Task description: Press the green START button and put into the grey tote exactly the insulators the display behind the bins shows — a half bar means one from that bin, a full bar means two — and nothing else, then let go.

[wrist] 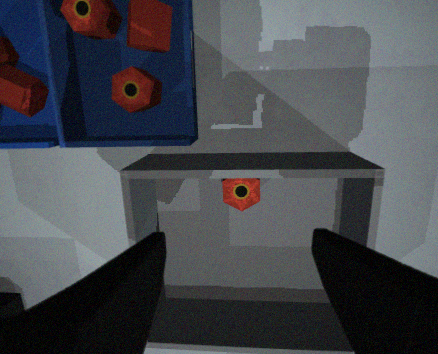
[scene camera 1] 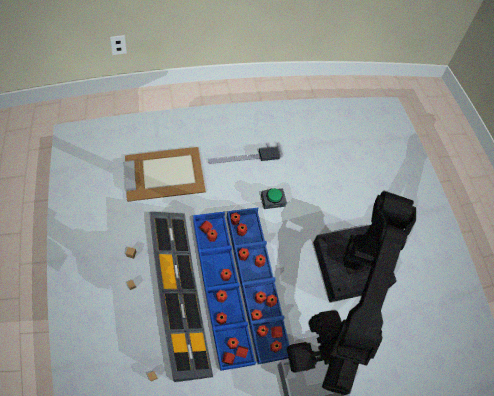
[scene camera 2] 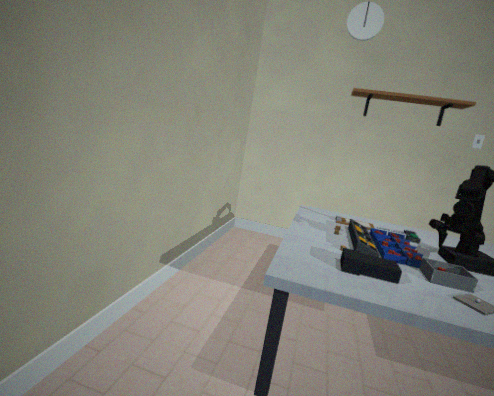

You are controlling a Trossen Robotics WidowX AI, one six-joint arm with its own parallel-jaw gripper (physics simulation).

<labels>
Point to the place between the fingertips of my gripper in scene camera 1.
316,356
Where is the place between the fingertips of my gripper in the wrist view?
239,241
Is my gripper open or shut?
Open.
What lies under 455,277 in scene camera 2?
A grey tote.
</labels>
